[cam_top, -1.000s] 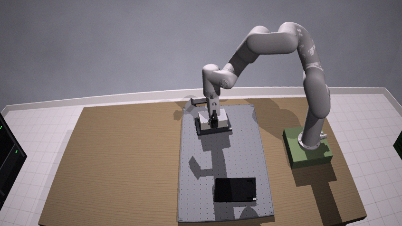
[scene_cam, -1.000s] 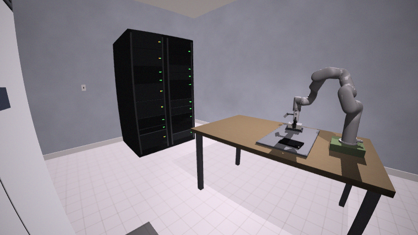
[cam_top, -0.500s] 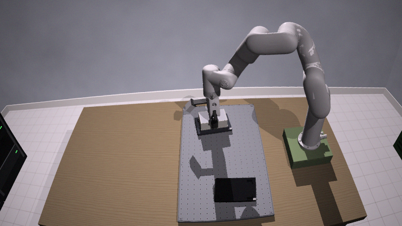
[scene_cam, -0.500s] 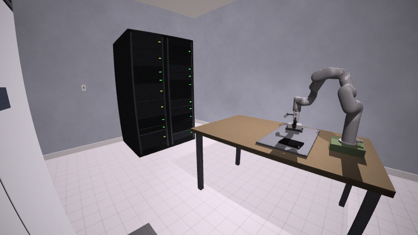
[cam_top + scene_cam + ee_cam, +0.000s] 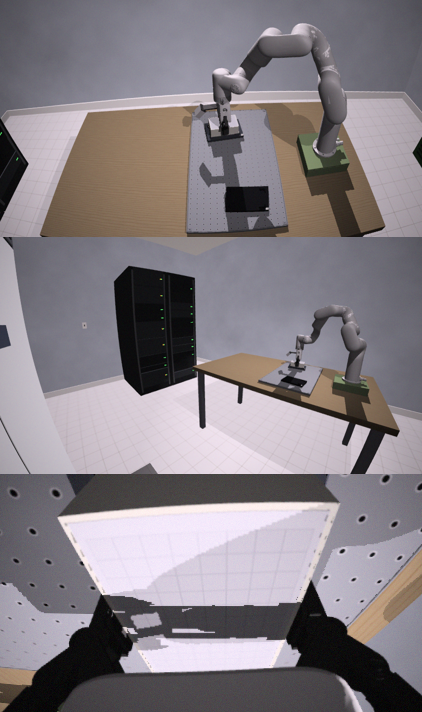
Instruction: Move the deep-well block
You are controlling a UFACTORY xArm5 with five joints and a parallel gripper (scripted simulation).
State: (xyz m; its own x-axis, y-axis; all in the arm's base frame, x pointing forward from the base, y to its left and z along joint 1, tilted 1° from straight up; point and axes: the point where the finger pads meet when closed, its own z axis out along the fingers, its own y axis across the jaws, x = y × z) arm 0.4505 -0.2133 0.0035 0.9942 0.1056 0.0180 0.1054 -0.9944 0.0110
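My gripper is now right at the white deep-well block.
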